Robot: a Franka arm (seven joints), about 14 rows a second.
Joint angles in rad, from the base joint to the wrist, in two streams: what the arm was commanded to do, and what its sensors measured. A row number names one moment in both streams.
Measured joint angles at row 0:
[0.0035, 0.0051, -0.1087, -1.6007, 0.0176, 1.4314, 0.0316]
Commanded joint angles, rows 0 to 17:
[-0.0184, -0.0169, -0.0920, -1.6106, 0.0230, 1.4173, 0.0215]
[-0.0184, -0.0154, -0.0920, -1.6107, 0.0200, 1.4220, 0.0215]
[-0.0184, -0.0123, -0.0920, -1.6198, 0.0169, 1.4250, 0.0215]
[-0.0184, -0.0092, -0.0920, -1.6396, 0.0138, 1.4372, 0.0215]
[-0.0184, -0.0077, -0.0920, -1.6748, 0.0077, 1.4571, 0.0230]
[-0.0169, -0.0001, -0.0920, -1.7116, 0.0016, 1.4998, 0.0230]
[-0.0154, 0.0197, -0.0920, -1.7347, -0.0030, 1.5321, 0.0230]
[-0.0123, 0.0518, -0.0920, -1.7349, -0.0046, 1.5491, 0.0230]
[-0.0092, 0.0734, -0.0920, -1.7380, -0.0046, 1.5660, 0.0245]
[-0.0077, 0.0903, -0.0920, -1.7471, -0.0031, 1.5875, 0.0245]
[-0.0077, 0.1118, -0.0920, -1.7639, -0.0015, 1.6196, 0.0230]
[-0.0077, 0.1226, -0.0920, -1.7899, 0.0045, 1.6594, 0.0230]
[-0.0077, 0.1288, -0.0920, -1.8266, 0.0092, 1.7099, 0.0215]
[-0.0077, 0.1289, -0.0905, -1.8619, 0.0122, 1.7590, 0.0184]
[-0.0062, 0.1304, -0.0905, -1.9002, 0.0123, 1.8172, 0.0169]
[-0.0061, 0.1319, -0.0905, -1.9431, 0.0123, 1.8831, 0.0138]
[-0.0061, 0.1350, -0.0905, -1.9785, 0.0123, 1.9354, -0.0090]
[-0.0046, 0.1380, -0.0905, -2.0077, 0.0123, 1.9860, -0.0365]
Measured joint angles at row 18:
[0.0008, 0.1562, -0.0963, -1.9371, 0.0070, 1.9013, 0.0107]
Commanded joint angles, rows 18 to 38:
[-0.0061, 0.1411, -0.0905, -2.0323, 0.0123, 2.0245, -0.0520]
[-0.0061, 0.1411, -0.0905, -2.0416, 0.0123, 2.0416, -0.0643]
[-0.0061, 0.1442, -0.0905, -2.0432, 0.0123, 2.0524, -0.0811]
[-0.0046, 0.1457, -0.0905, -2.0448, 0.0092, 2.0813, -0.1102]
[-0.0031, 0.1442, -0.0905, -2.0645, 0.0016, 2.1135, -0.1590]
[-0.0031, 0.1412, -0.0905, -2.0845, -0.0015, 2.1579, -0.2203]
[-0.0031, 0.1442, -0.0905, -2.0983, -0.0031, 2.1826, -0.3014]
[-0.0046, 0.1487, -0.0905, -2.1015, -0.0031, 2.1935, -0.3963]
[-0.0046, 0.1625, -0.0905, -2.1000, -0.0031, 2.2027, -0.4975]
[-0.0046, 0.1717, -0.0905, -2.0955, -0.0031, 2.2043, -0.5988]
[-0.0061, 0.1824, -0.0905, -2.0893, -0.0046, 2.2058, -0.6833]
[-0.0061, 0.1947, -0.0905, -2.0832, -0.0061, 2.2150, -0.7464]
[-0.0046, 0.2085, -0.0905, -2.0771, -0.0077, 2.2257, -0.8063]
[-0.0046, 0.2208, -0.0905, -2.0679, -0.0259, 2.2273, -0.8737]
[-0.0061, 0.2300, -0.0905, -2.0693, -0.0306, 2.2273, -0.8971]
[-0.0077, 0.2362, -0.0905, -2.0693, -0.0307, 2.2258, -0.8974]
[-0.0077, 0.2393, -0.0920, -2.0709, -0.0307, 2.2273, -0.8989]
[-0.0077, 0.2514, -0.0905, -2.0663, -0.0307, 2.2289, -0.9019]
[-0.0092, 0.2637, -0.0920, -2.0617, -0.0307, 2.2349, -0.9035]
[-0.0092, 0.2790, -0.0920, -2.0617, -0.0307, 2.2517, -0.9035]
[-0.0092, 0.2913, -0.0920, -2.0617, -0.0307, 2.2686, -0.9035]
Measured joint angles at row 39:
[0.0010, 0.2530, -0.0955, -2.0847, -0.0212, 2.2405, -0.8821]
